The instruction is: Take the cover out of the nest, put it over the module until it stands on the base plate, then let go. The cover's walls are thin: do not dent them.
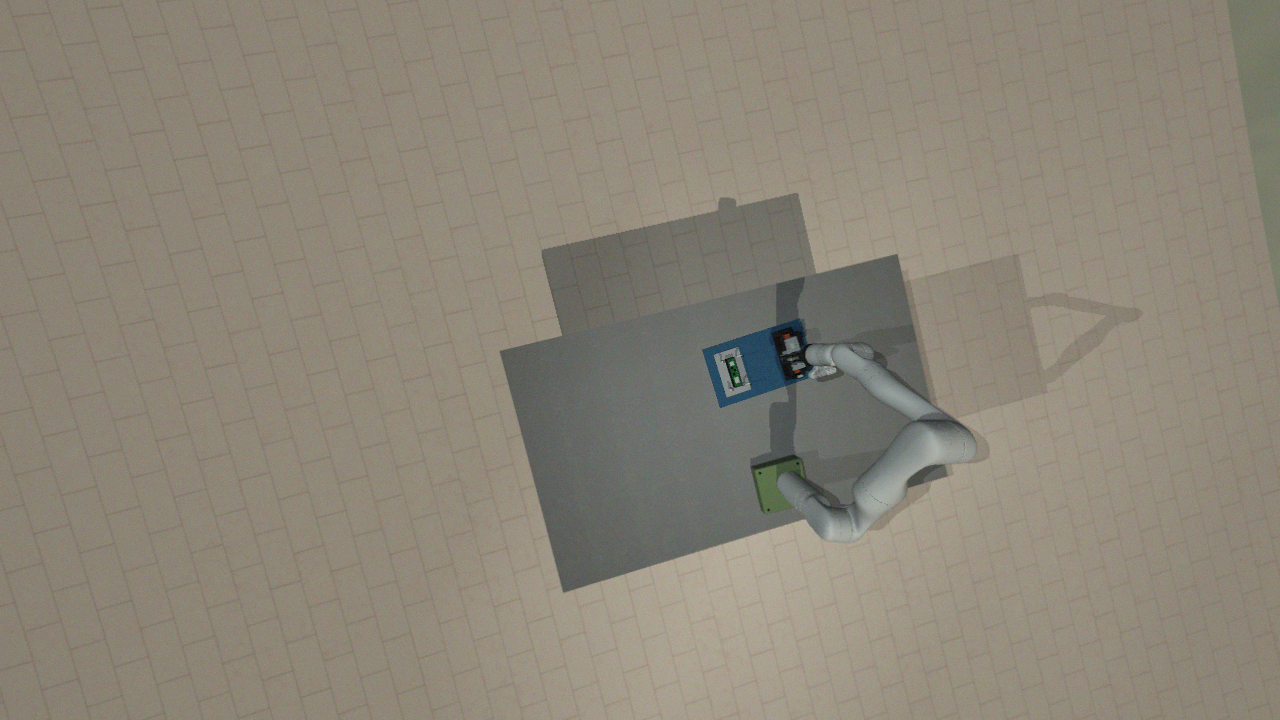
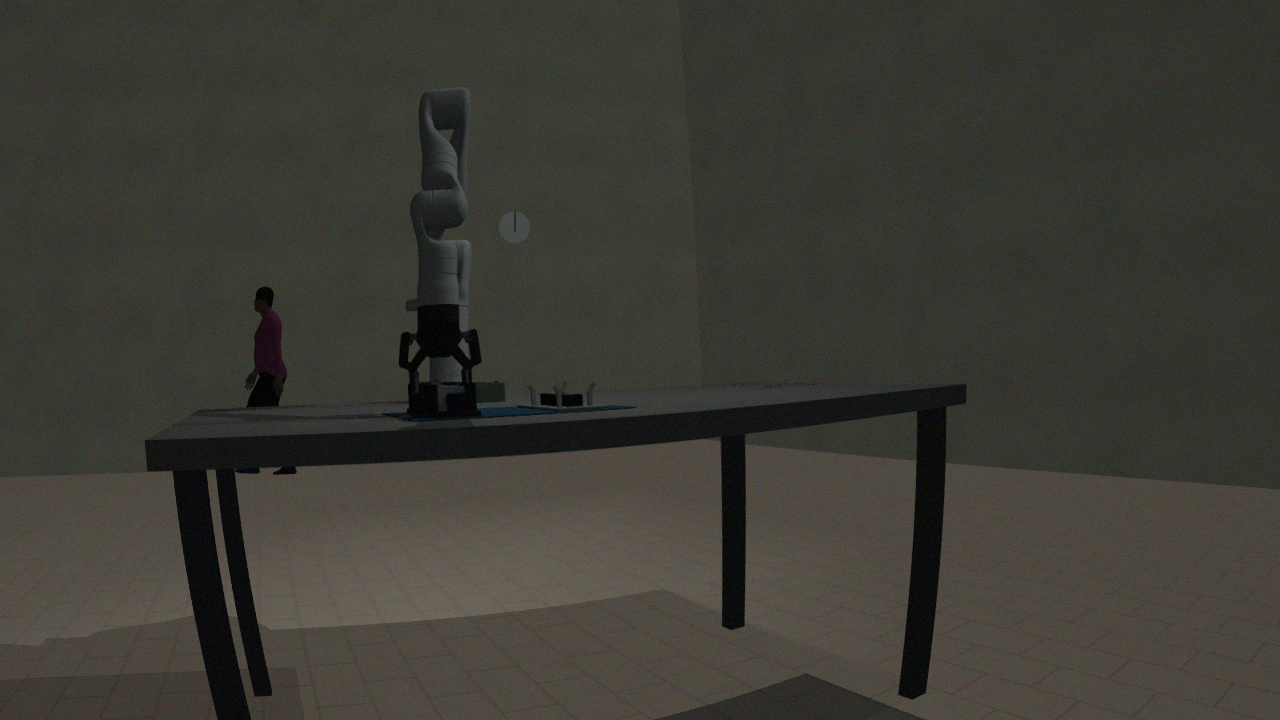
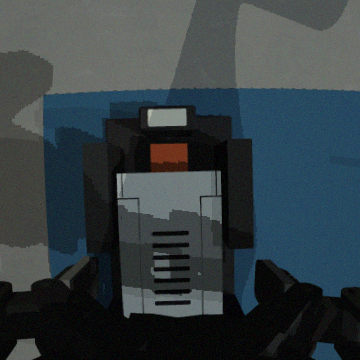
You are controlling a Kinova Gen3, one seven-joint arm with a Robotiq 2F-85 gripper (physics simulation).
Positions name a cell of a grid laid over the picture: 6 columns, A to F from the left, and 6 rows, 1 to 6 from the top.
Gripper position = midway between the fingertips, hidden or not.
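My gripper is visible in image 2 and in image 3: gripper (image 2: C4), gripper (image 3: C5). A grey cover (image 3: C5) is visible as well.
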